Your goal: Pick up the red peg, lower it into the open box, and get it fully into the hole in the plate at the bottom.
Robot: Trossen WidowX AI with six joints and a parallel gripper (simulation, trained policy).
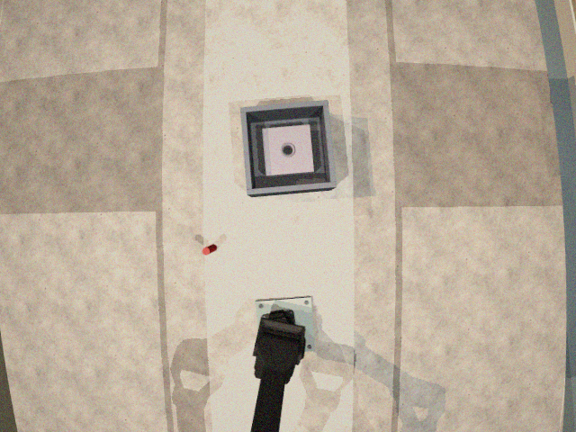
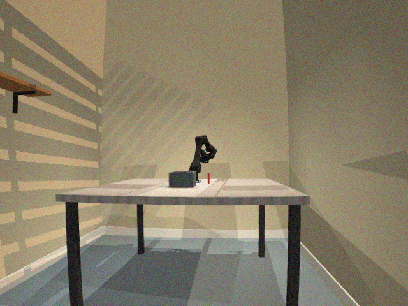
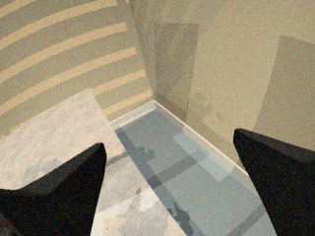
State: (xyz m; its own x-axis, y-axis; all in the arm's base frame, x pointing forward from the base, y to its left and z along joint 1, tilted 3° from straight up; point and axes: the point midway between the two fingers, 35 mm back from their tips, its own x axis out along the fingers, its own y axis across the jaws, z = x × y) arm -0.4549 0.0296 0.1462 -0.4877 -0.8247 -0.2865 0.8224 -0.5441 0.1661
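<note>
Now: the red peg 65 cm ahead of my gripper tip, 13 cm below it and 11 cm to the left of it. From my gripper tip the other things lie so: pale plate 81 cm ahead, 12 cm below, 7 cm to the right; then grey box 81 cm ahead, 14 cm below, 7 cm to the right.
</note>
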